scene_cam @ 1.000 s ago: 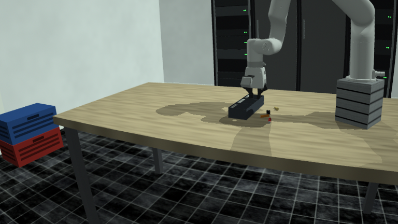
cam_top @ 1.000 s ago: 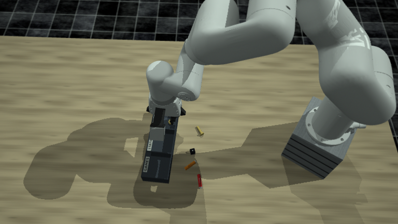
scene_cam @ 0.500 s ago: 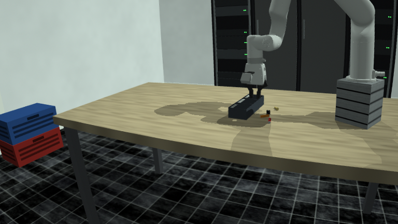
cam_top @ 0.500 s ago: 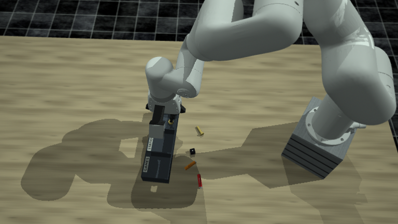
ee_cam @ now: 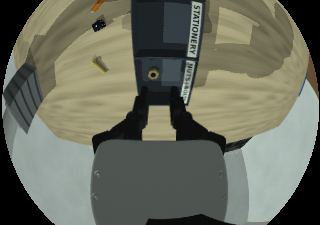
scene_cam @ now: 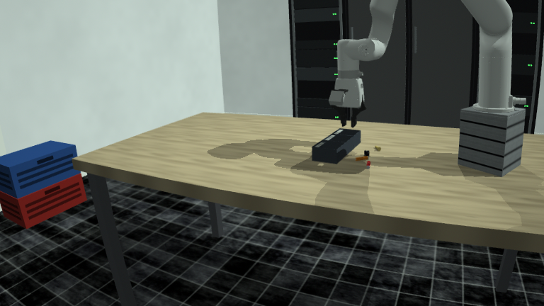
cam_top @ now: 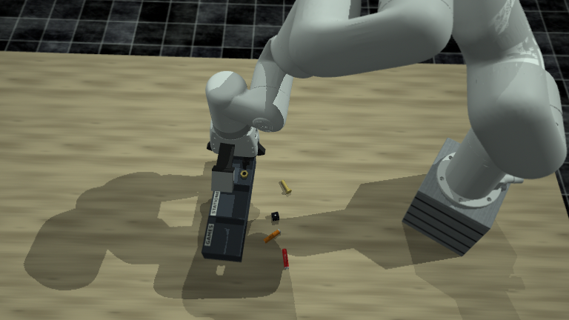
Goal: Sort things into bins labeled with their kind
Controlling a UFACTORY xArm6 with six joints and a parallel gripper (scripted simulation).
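Right now the brass bolt is 110 mm behind my hand, 40 mm to the left of it and 80 mm below it. From my hand the other things lie so: brass nut (10 mm behind, 80 mm below); dark three-part bin (20 mm ahead, 80 mm to the left, 70 mm below); black die (80 mm behind, 110 mm to the left, 80 mm below).
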